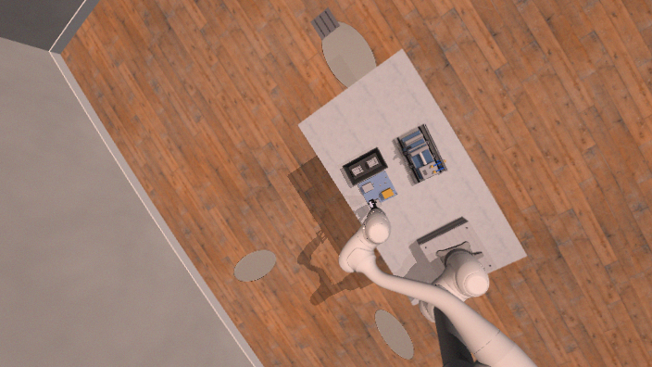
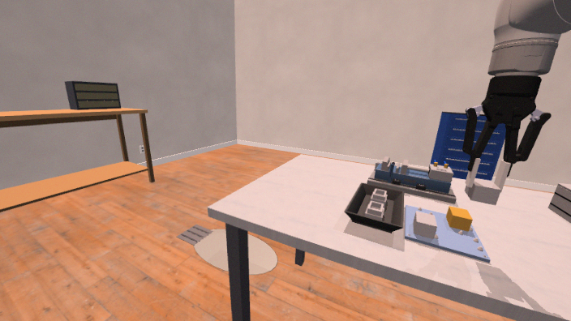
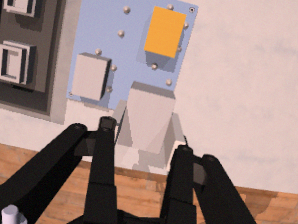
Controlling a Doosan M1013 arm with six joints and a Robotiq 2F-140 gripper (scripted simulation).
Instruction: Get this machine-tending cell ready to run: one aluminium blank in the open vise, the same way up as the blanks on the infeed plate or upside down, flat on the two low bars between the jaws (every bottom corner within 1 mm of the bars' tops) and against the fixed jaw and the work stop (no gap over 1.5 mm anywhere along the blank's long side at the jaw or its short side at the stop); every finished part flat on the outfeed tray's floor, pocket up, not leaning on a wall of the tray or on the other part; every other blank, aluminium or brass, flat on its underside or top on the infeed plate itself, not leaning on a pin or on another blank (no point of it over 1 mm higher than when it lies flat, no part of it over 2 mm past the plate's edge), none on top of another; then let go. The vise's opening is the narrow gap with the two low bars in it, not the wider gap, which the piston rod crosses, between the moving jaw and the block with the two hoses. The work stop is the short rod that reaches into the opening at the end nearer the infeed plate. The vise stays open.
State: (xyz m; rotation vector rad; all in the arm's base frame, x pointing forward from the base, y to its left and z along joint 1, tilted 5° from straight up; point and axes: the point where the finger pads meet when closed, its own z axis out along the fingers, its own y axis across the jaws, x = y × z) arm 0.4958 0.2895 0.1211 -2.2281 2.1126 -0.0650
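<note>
The fixed jaw lies 340 mm to the right of my hand, 240 mm ahead of it and 100 mm below it. From my hand the other things lie so: infeed plate: 180 mm below, 50 mm ahead, 40 mm to the right; then brass blank: 160 mm below, 90 mm to the right, 10 mm ahead; then dark work stop rod: 300 mm to the right, 210 mm ahead, 90 mm below.
</note>
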